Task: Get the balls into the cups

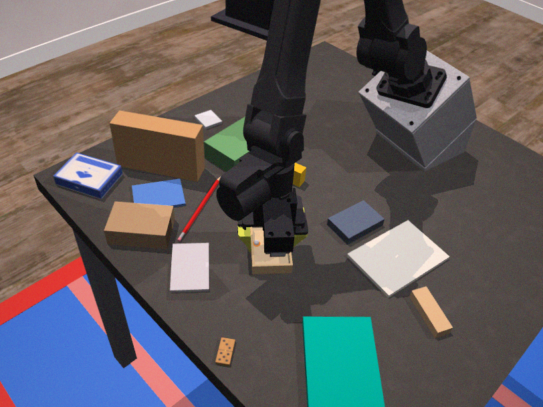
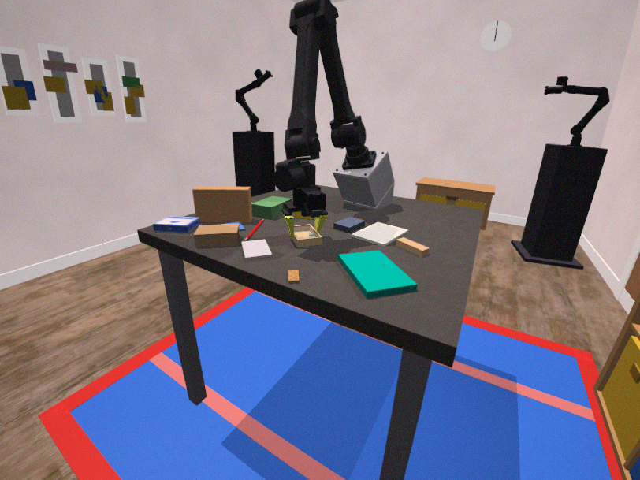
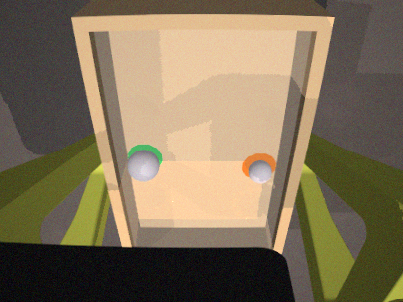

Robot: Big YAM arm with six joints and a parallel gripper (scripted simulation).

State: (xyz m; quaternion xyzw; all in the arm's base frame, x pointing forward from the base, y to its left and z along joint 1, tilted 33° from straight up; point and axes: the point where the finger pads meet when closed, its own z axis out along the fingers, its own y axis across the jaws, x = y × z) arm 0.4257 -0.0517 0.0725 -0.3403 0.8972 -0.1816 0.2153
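Right now my hand is 1 cm above the wooden puzzle. Also, from my hand: white tile (20 cm to the left, 12 cm behind, 1 cm below); yellow block (18 cm behind, 8 cm to the right, 1 cm above); red pencil (17 cm to the right, 1 cm below, 1 cm behind).
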